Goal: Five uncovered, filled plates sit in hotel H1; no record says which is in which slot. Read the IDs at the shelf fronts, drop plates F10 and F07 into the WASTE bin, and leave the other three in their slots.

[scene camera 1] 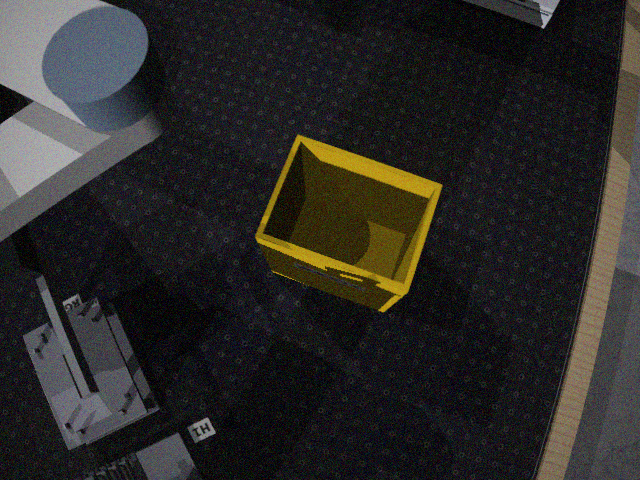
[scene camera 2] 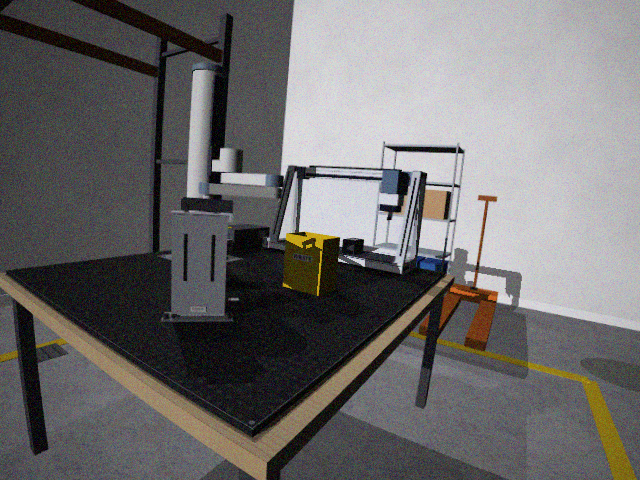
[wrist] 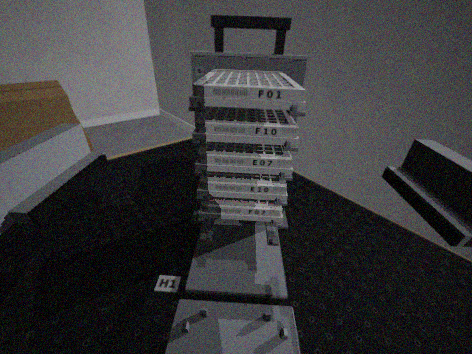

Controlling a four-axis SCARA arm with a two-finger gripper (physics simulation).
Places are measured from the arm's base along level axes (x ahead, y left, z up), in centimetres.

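Pixels of known places: gripper, fingertip midpoint: (scene camera 1: 19, 431) (wrist: 244, 150).
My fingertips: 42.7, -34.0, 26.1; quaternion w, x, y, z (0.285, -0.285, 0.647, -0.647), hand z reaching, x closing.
Observation:
For each thing: its top centre in the pictures, then the offset to it from my fingertips, as dx, dy, dz.
- plate F01 at its top centre: (wrist: 248, 76) +9.4, -8.8, +1.8
- plate F10 at its top centre: (wrist: 246, 105) +9.4, -8.8, -1.0
- plate E07 at its top centre: (wrist: 245, 131) +9.4, -8.8, -3.8
- plate E10 at its top centre: (wrist: 243, 154) +9.4, -8.8, -6.6
- plate F07 at its top centre: (wrist: 242, 175) +9.4, -8.8, -9.4
- yellow WASTE bin at its top centre: (scene camera 1: 350, 209) (scene camera 2: 313, 235) +21.9, +31.4, -4.8
- tag H1 at its top centre: (scene camera 1: 201, 430) (wrist: 167, 283) +12.0, +2.2, -24.8
Hotel H1 (wrist: 250, 61) (scene camera 2: 199, 273) holds five stacked plates. In the wrist view the front labels read, top to bottom: plate F01 (wrist: 250, 95), plate F10 (wrist: 240, 130), plate E07 (wrist: 235, 162), plate E10 (wrist: 232, 189) and, faintly, plate F07 (wrist: 232, 212). The yellow WASTE bin (scene camera 1: 372, 170) (scene camera 2: 302, 273) stands upright; no plate shows inside it. My gripper (wrist: 244, 150) is open and empty, its fingers wide apart at the left and right of the wrist view, with the stack showing ahead between them. How far it stands from the stack is hard to tell.
A tag H1 (wrist: 167, 283) (scene camera 1: 201, 429) lies beside the hotel. A flat pegged stand (wrist: 195, 340) (scene camera 1: 46, 366) is in front of it, with a long grey bar (scene camera 1: 64, 335) above it in scene camera 1. A gantry frame (scene camera 2: 413, 222) stands beyond the bin.

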